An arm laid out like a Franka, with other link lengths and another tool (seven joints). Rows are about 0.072 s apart.
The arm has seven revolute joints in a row. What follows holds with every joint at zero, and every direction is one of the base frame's. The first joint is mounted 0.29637 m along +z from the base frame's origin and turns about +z. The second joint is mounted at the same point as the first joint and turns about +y. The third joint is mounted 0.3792 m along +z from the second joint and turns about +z. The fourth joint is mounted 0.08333 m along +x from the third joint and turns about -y. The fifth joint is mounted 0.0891 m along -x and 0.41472 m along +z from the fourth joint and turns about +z. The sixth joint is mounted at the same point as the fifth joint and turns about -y. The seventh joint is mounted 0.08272 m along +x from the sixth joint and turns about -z. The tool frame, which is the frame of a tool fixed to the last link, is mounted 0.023 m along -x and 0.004 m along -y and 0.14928 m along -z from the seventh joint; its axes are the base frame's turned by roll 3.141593, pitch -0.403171 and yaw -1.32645 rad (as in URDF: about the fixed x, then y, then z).
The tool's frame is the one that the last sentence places.
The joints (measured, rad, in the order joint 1, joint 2, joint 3, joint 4, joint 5, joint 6, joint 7), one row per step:
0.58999, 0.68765, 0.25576, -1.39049, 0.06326, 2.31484, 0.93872
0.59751, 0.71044, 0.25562, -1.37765, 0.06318, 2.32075, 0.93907
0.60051, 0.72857, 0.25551, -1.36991, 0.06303, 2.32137, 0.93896
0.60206, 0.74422, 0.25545, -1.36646, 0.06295, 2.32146, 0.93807
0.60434, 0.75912, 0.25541, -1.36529, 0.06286, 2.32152, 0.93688
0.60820, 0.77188, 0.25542, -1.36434, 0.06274, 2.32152, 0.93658
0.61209, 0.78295, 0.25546, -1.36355, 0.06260, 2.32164, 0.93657
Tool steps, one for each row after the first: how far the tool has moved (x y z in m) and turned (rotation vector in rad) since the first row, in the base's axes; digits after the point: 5 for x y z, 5 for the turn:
-0.00079, 0.00604, -0.01106, 0.00013, 0.00581, 0.00375
-0.00081, 0.00850, -0.02158, -0.00437, 0.01482, 0.00540
-0.00116, 0.00955, -0.03234, -0.01082, 0.02494, 0.00716
-0.00263, 0.01063, -0.04365, -0.01849, 0.03592, 0.01033
-0.00518, 0.01256, -0.05336, -0.02517, 0.04558, 0.01435
-0.00780, 0.01449, -0.06178, -0.03096, 0.05394, 0.01816

